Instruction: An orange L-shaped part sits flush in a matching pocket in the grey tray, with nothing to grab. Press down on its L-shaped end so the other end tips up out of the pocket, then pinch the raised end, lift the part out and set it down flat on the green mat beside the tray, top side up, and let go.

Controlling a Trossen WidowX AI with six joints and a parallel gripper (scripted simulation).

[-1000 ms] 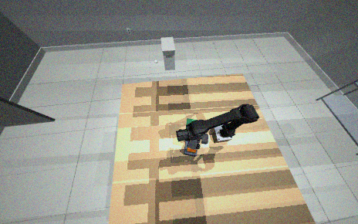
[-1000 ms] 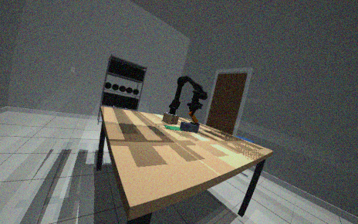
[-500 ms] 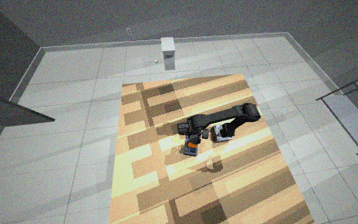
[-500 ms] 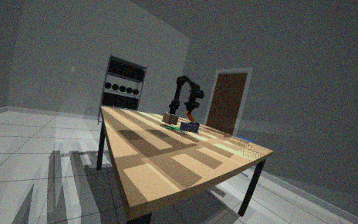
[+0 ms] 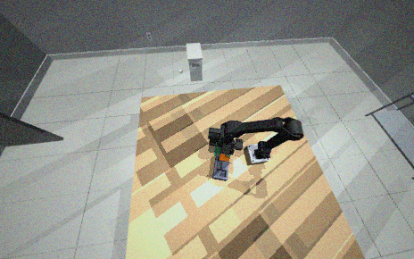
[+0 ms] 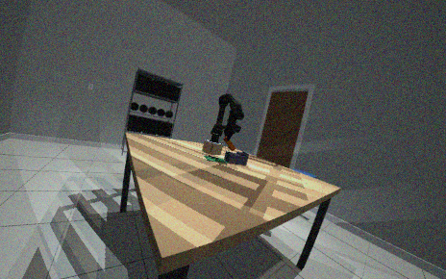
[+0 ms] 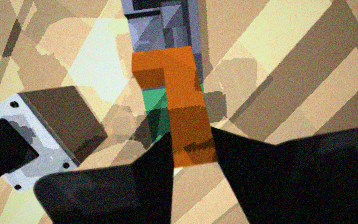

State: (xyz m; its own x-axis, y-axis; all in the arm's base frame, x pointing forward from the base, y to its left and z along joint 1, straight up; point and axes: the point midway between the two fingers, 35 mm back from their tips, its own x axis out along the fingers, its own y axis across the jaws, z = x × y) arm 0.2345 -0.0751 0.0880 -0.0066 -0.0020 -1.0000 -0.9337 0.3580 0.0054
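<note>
Right now my gripper tip is 160 mm above the green mat, 40 mm to the left of it and 30 mm past it. Round my gripper tip: orange L-shaped part: 40 mm to the left, 30 mm below.
</note>
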